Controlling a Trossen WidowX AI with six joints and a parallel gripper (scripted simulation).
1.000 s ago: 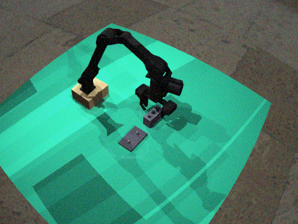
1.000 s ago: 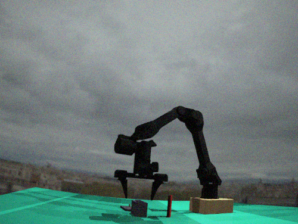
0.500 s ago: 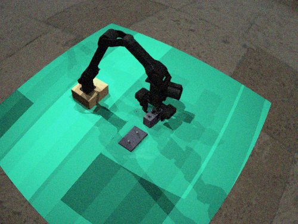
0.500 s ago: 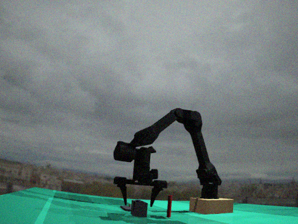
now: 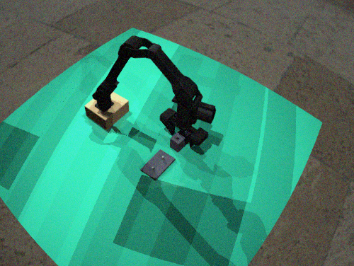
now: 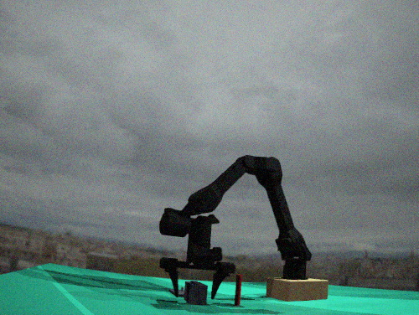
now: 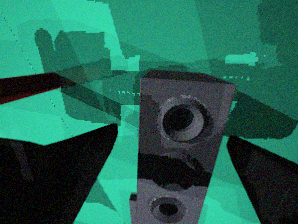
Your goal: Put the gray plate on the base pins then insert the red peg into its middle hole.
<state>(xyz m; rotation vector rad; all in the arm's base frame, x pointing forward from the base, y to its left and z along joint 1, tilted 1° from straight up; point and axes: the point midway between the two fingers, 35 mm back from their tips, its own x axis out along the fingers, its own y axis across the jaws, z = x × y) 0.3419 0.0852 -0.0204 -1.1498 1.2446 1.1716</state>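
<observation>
Now: gripper tip 30 mm below the gray plate. From my gripper tip the other things lie so: base 140 mm to the right; then red peg 100 mm behind, 40 mm to the left, 30 mm above.
</observation>
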